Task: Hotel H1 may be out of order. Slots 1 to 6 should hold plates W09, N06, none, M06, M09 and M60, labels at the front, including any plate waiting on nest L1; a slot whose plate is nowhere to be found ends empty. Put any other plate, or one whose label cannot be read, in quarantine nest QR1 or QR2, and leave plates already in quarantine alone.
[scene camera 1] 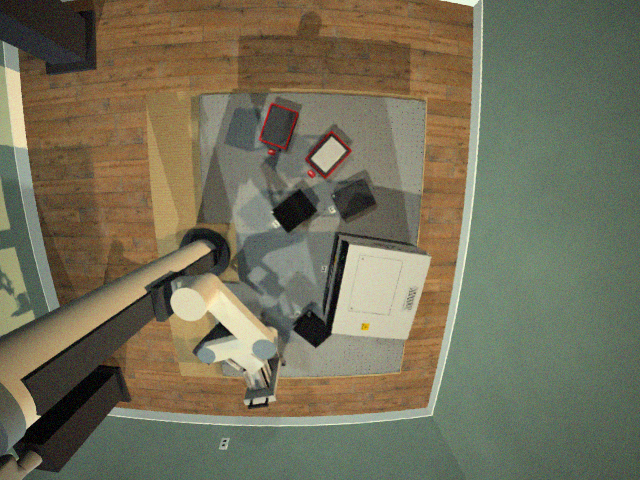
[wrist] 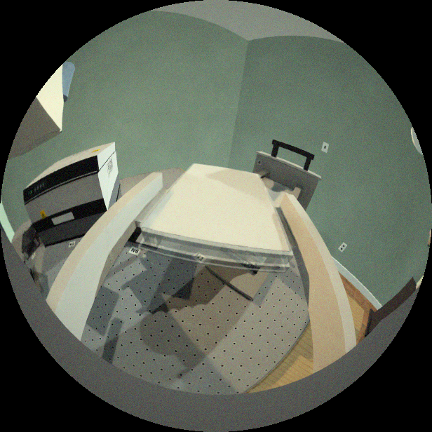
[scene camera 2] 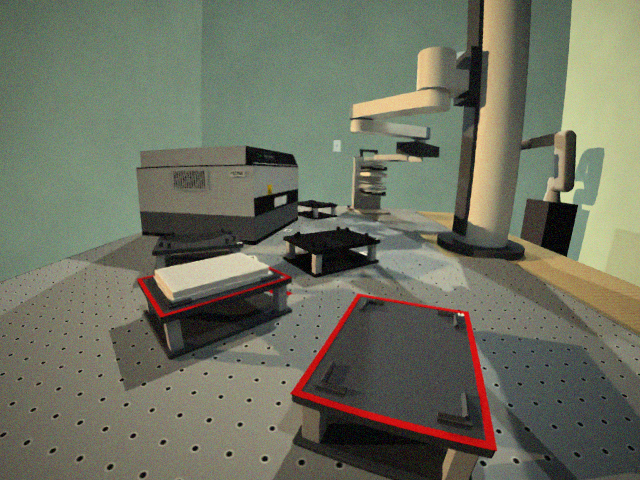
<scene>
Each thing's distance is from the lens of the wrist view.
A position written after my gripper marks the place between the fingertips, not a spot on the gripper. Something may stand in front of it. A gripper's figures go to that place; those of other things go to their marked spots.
my gripper point(wrist: 222, 191): 11 cm
hotel H1 point(wrist: 280, 172): 30 cm
large grey-white instrument point(wrist: 92, 187): 44 cm
The marked spots on the hotel H1 and the large grey-white instrument are 47 cm apart.
</scene>
